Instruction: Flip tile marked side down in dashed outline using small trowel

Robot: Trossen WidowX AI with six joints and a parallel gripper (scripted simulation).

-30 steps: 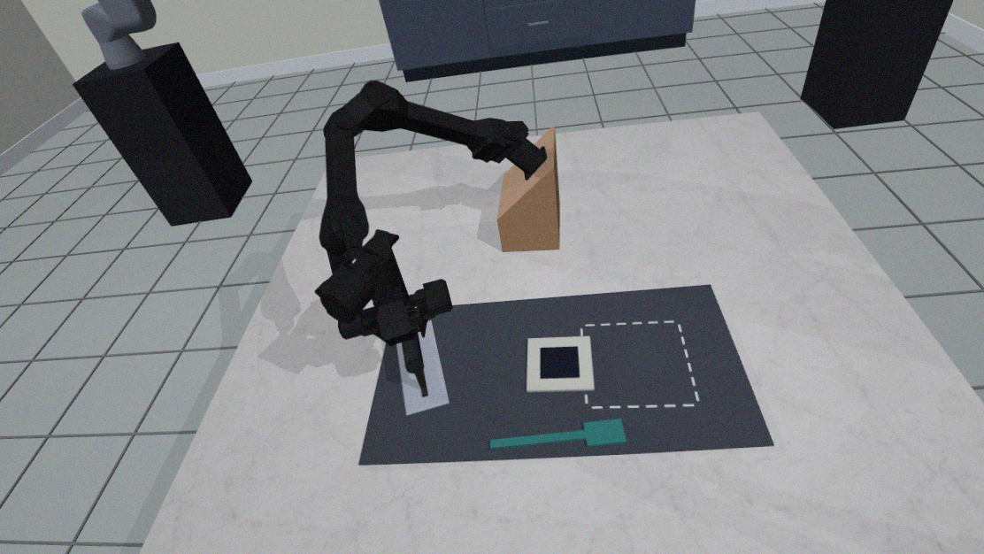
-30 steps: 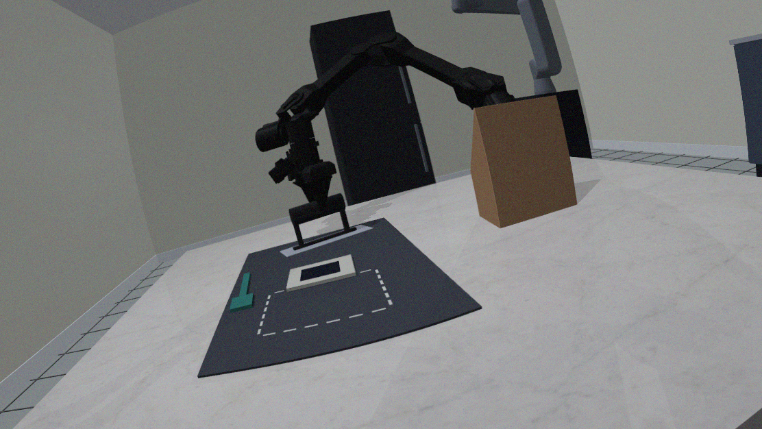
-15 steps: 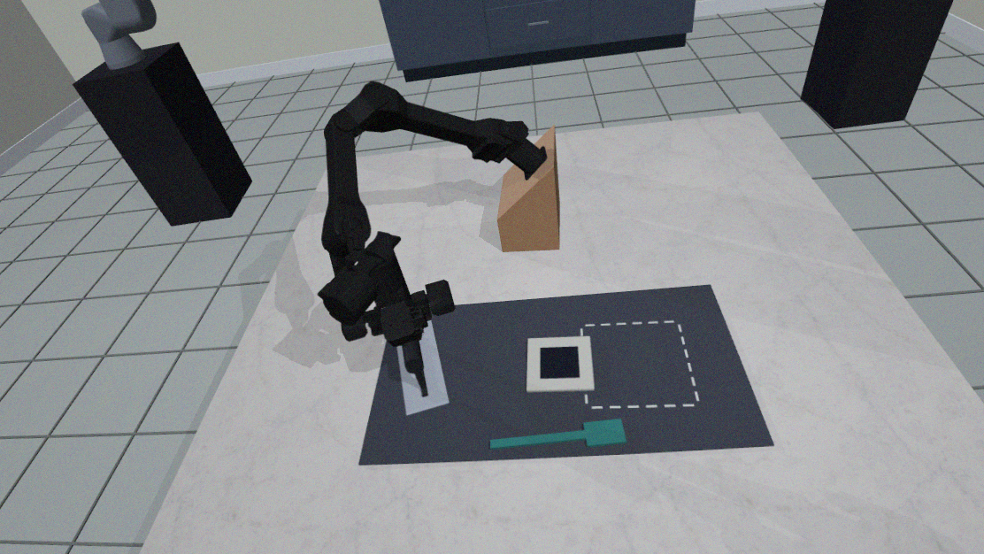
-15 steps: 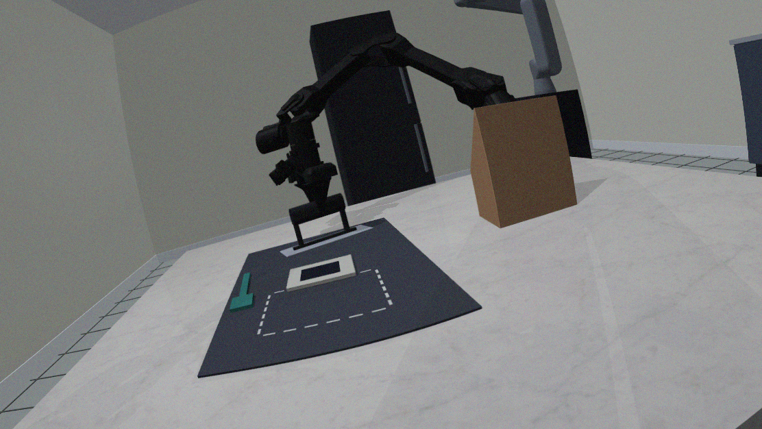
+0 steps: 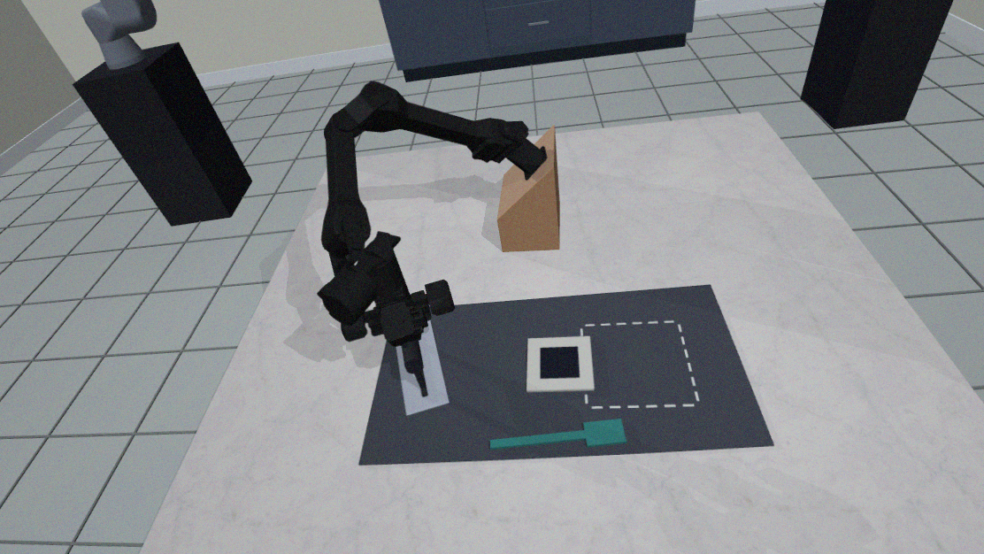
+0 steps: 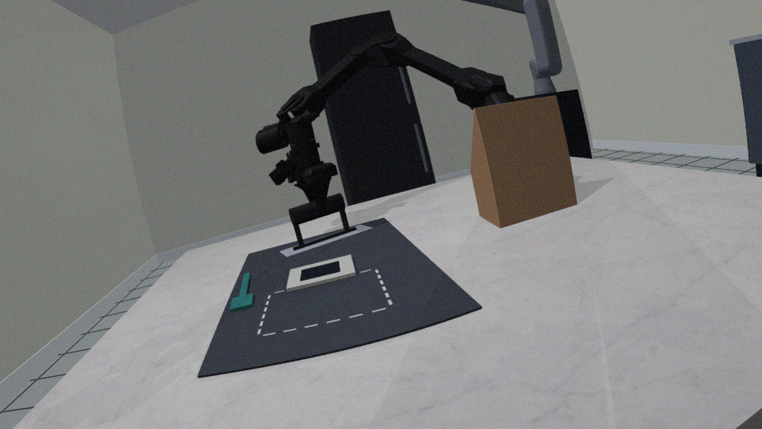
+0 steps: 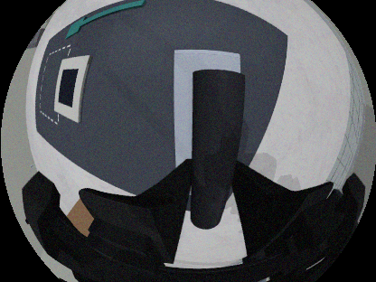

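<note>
My gripper tip is now 3 cm short of the trowel, 3 cm above it and 1 cm to the right of it. The rest, counted from my gripper tip: dark mat 24 cm to the left, 8 cm below, 4 cm ahead; then tile 26 cm to the left, 6 cm below, 4 cm ahead; then teal flat tool 26 cm to the left, 18 cm ahead, 6 cm below.
</note>
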